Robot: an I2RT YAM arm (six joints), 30 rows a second.
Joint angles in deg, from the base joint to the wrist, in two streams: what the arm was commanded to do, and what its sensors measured. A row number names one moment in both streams.
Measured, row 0:
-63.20, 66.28, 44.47, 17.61, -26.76, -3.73
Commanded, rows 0 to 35:
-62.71, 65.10, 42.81, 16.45, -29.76, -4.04
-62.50, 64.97, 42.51, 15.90, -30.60, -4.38
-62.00, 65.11, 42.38, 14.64, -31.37, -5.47
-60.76, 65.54, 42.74, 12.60, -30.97, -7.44
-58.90, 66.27, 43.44, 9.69, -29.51, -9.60
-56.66, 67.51, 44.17, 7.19, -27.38, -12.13
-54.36, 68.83, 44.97, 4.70, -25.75, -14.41
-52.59, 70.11, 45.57, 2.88, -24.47, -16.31
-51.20, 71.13, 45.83, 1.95, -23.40, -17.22
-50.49, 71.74, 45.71, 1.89, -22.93, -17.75
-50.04, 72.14, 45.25, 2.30, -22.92, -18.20
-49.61, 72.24, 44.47, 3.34, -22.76, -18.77
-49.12, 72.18, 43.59, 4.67, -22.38, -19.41
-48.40, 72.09, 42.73, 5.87, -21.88, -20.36
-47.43, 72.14, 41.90, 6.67, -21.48, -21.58
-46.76, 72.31, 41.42, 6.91, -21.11, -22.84
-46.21, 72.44, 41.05, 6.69, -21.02, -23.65
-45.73, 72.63, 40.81, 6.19, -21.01, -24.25
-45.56, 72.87, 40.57, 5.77, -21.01, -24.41
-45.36, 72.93, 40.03, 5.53, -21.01, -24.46
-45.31, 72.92, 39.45, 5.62, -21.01, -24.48
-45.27, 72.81, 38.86, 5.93, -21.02, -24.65
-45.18, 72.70, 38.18, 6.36, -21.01, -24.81
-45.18, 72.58, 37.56, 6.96, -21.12, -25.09
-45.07, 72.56, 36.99, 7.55, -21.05, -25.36
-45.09, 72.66, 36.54, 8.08, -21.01, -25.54
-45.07, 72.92, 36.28, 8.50, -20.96, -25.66
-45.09, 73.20, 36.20, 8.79, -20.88, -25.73
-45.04, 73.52, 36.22, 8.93, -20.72, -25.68
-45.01, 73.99, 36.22, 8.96, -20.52, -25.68
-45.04, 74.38, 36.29, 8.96, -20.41, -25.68
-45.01, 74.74, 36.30, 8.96, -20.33, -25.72
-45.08, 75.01, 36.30, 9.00, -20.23, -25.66
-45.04, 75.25, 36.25, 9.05, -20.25, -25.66
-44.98, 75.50, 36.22, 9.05, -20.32, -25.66
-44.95, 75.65, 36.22, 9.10, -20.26, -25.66
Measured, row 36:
-45.30, 74.59, 36.40, 7.42, -20.82, -25.28
